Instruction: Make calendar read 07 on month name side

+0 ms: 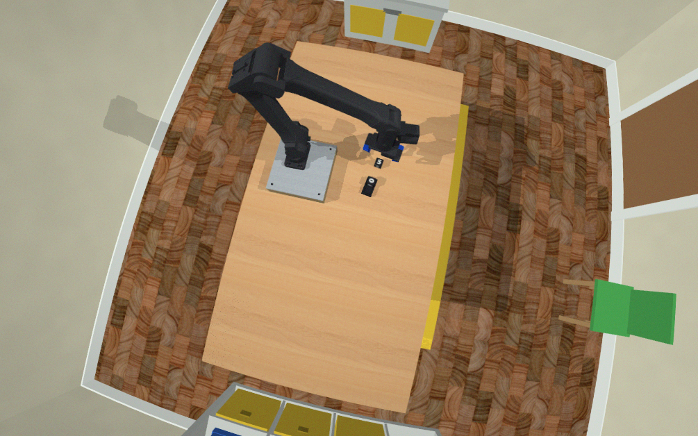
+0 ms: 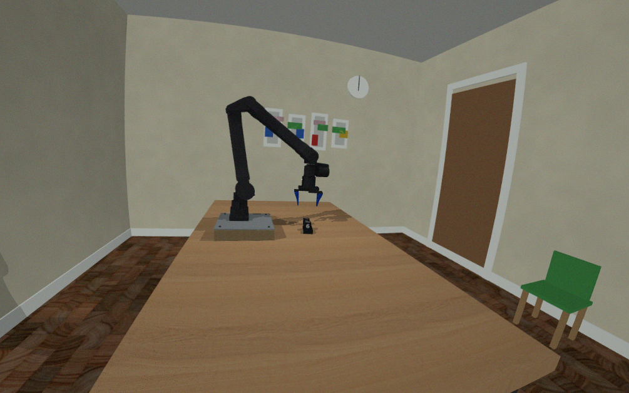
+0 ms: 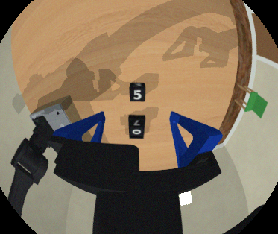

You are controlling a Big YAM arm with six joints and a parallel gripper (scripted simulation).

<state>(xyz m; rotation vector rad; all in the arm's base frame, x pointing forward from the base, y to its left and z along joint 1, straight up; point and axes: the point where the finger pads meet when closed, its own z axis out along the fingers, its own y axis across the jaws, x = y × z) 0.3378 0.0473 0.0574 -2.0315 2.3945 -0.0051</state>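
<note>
Now: the black cube 90 mm to the right of my hand, 80 mm below it and 20 mm behind it. The rest, counted from my hand: black tray 110 mm to the right, 100 mm below, 20 mm behind.
</note>
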